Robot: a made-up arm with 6 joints.
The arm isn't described. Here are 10 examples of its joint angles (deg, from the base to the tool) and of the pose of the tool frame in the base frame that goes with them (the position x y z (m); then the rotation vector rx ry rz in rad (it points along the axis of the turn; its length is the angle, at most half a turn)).
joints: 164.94 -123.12 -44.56 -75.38 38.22 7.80
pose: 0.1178 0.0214 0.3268 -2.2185 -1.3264 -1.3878
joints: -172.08 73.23 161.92 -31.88 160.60 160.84
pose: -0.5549 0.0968 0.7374 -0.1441 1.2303 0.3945
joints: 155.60 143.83 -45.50 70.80 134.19 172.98
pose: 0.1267 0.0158 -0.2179 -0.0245 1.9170 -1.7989
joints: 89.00 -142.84 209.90 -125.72 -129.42 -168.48
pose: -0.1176 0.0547 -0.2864 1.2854 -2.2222 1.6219
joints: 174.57 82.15 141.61 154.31 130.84 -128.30
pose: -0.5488 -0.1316 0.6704 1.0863 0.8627 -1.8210
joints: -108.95 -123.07 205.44 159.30 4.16 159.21
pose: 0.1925 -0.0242 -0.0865 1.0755 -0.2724 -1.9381
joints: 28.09 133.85 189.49 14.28 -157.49 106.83
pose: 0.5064 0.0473 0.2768 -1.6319 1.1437 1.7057
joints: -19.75 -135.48 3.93 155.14 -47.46 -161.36
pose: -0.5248 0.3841 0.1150 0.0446 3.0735 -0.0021
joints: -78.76 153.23 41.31 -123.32 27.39 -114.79
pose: 0.0924 0.1069 -0.3758 -0.0586 1.6808 1.2259
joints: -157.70 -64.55 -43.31 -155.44 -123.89 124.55
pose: 0.1144 -0.1526 0.5053 -1.6711 -0.3727 -0.4637
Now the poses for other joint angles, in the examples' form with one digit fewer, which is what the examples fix.
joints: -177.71 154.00 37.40 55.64 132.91 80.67
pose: -0.194 0.107 -0.505 -0.967 0.983 -2.300
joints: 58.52 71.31 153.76 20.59 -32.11 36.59
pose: 0.366 0.234 0.760 -0.322 -1.027 0.336
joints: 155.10 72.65 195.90 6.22 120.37 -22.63
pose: -0.109 0.273 0.676 -2.099 0.895 1.234
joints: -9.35 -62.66 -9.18 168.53 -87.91 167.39
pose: -0.185 0.232 0.772 0.142 -2.480 0.125
